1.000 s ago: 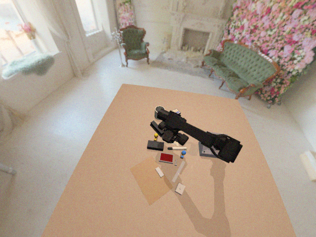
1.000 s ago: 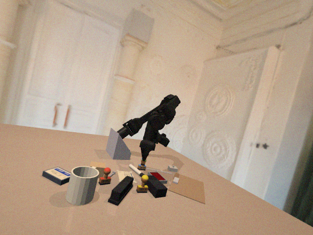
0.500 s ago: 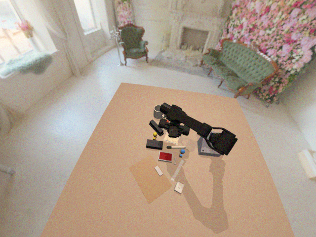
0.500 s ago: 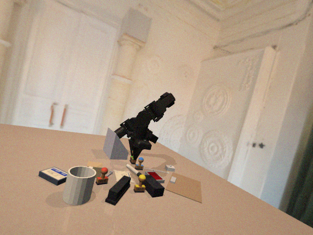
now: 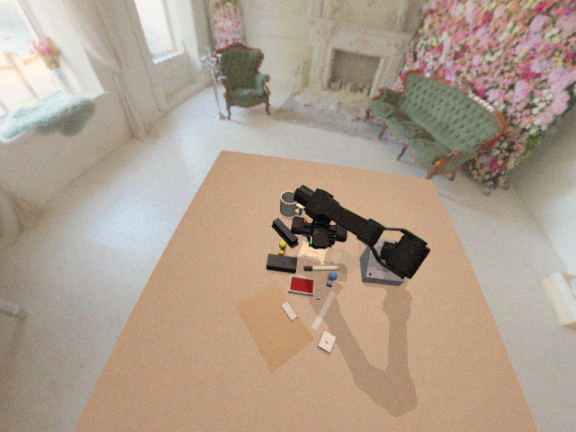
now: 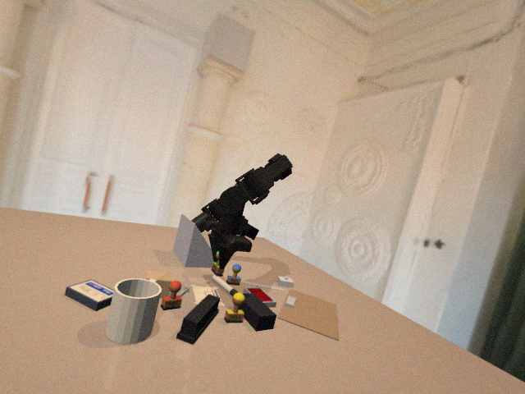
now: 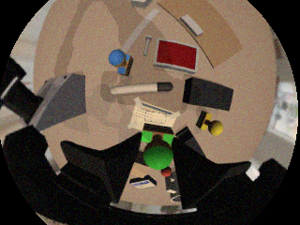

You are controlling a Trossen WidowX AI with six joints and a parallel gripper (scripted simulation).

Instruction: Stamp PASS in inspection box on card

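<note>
Now: gripper tip 10 mm past the cream card, 10 mm to the left of it and 90 mm above it. Round my gripper tip: yellow-knobbed stamp: 120 mm ahead, 20 mm to the left, 70 mm below; then green-knobbed stamp: right at my gripper tip; then white marker: 30 mm behind, 60 mm to the left, 80 mm below.
</note>
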